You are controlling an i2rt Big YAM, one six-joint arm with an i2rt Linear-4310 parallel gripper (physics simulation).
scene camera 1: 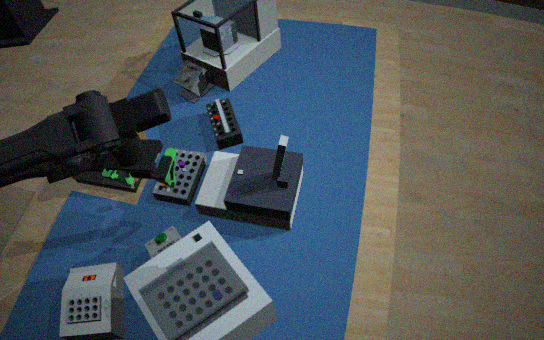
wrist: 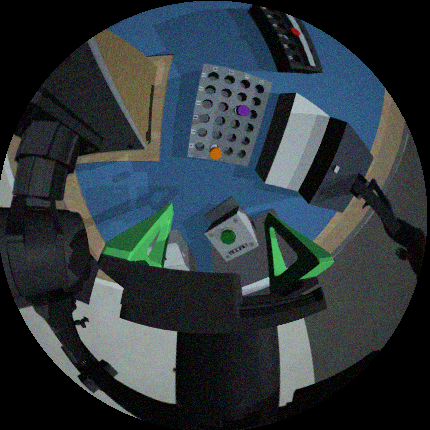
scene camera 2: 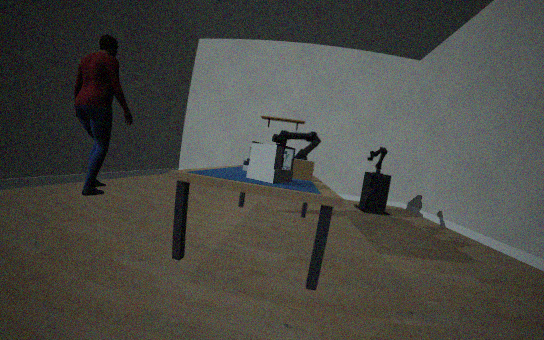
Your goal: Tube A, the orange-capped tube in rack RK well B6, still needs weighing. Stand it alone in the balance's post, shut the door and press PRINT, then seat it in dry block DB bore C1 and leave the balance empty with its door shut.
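Frame: origin at the arm's base, x ahead, y left, z up, level; metres.
Seen in the pictures: gripper, fingertip midpoint: (scene camera 1: 152, 183) (wrist: 221, 212); arm's base, link origin: (wrist: 57, 126) (scene camera 2: 302, 167).
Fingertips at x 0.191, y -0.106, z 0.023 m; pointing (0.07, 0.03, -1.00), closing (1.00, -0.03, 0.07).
Observation:
Pixels of each thing's top centre, then the offset from my fingertips to it. "spot": a spot on its surface instead.
- orange-capped tube, top centre: (wrist: 215, 153) (scene camera 1: 164, 183) dx -0.004, dy +0.039, dz -0.057 m
- balance, surface spot: (scene camera 1: 252, 64) spot: dx +0.118, dy +0.470, dz -0.085 m
- small white unit with a red display, top centre: (scene camera 1: 83, 295) (wrist: 167, 272) dx -0.097, dy -0.237, dz -0.042 m
- purple-capped tube, top centre: (wrist: 243, 110) (scene camera 1: 181, 163) dx +0.021, dy +0.093, dz -0.057 m
- black rack, top centre: (scene camera 1: 222, 114) dx +0.081, dy +0.249, dz -0.064 m
- green-button box, top centre: (wrist: 228, 241) (scene camera 1: 159, 236) dx +0.030, dy -0.096, dz -0.037 m
- large white unit, surface spot: (scene camera 1: 255, 310) spot: dx +0.243, dy -0.227, dz +0.024 m
The orange-capped tube (scene camera 1: 164, 185) (wrist: 215, 153) stands in well B6 of the grey rack (scene camera 1: 172, 198) (wrist: 195, 80). My gripper (scene camera 1: 146, 175) (wrist: 221, 212) is open and empty, its green fingers spread wide above the rack's left side in scene camera 1. In the wrist view the orange cap lies beyond the fingertips. The balance (scene camera 1: 252, 64) stands at the top of scene camera 1, with a dark-faced block in its chamber. I cannot tell its door's state or make out the post. A small white unit with a red display (scene camera 1: 110, 280), likely the dry block, has several bores, none showing a cap.
A purple-capped tube (scene camera 1: 181, 163) (wrist: 243, 110) shares the rack. A black rack (scene camera 1: 231, 141) (wrist: 280, 45) holds a red-capped tube. A dark-lidded device (scene camera 1: 260, 195) (wrist: 295, 145) stands beside the grey rack. A green-button box (scene camera 1: 160, 238) (wrist: 228, 237) adjoins a large white unit (scene camera 1: 255, 310).

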